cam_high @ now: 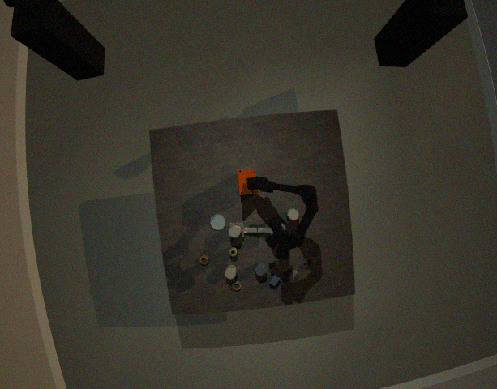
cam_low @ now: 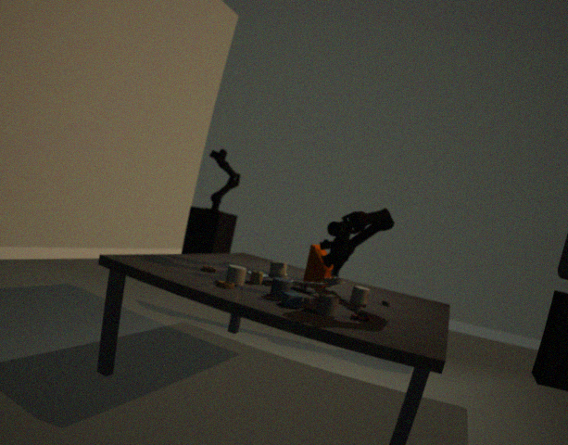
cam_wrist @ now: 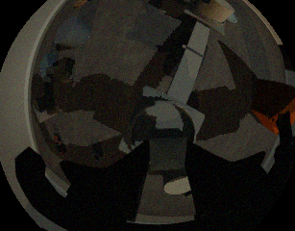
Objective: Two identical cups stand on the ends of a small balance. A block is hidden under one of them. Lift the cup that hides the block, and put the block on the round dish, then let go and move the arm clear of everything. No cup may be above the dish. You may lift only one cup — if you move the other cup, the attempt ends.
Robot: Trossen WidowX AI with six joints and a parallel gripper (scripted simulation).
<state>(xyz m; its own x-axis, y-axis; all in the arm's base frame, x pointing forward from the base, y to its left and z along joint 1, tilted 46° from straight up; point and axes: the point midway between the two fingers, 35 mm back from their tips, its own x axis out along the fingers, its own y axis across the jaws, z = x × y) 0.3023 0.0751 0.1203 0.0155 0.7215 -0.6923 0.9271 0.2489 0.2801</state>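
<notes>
Right now the round pale-blue dish is 80 mm behind my gripper tip, 370 mm to the right of it and 100 mm below it. Also, from my gripper tip: bluish block 10 mm above; blue cylinder 240 mm ahead, 140 mm to the right, 70 mm below; balance 120 mm to the right, 80 mm below.
</notes>
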